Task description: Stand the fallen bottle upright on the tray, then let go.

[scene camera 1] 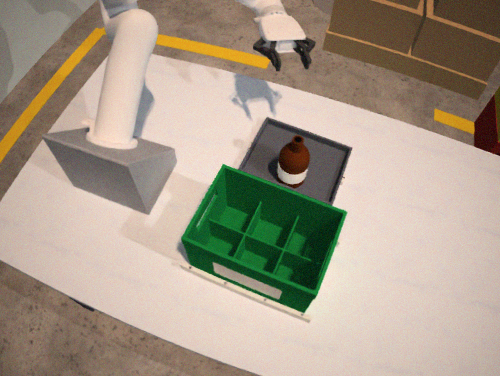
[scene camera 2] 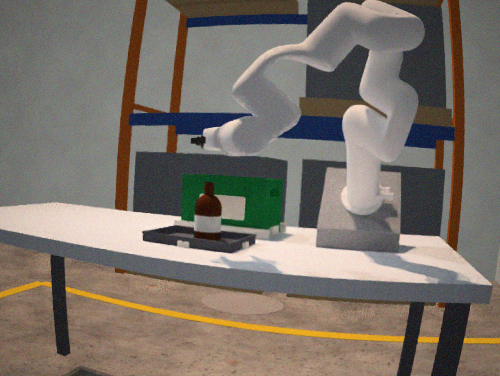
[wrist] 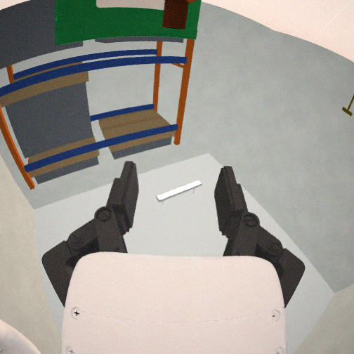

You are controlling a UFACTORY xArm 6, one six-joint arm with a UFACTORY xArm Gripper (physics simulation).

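Note:
A brown bottle [scene camera 1: 294,157] is visible, and scene camera 2 shows the bottle [scene camera 2: 207,222] too. My gripper [scene camera 1: 293,65] is in sight as well, and the wrist view also shows the gripper [wrist: 177,176].

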